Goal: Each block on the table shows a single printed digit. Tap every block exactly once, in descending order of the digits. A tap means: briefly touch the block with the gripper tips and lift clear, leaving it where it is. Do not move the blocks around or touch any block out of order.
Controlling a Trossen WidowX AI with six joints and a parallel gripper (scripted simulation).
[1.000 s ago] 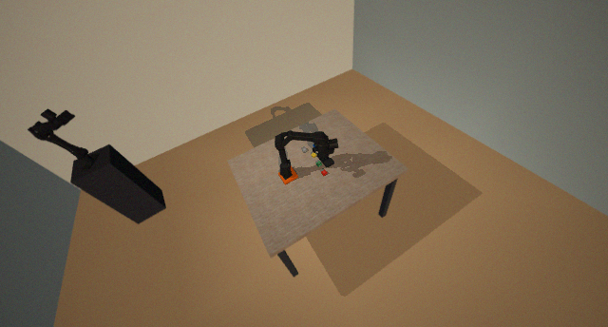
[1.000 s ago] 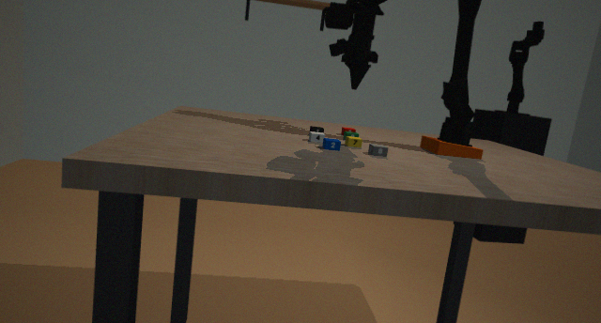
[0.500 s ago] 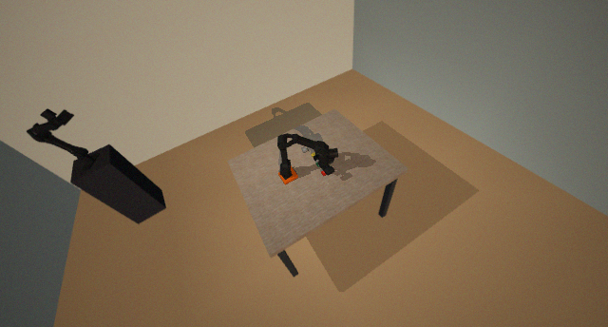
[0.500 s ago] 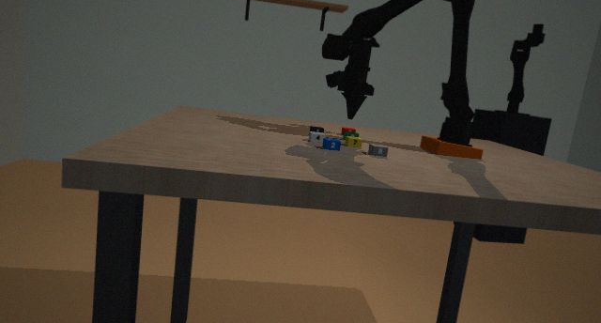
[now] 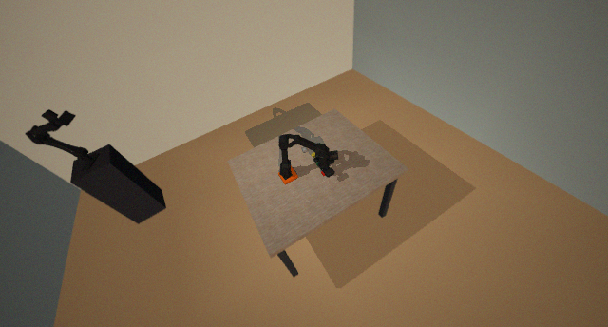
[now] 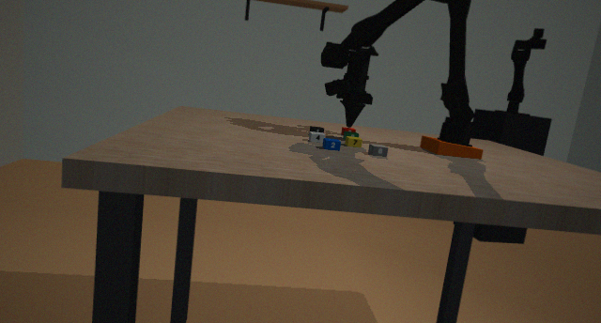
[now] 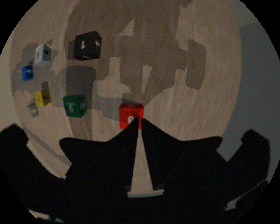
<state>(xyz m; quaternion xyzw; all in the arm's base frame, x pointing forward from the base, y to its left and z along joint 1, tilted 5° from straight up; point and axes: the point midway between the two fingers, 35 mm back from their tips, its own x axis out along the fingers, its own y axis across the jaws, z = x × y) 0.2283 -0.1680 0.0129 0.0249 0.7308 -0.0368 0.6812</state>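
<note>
Right now the red block is 10 mm to the left of my gripper tip and 10 mm below it. From my gripper tip the other things lie so: green block (20 mm ahead, 100 mm to the left, 10 mm below); then black block (110 mm ahead, 70 mm to the left, 10 mm below); then yellow block (50 mm ahead, 200 mm to the left, 10 mm below).
</note>
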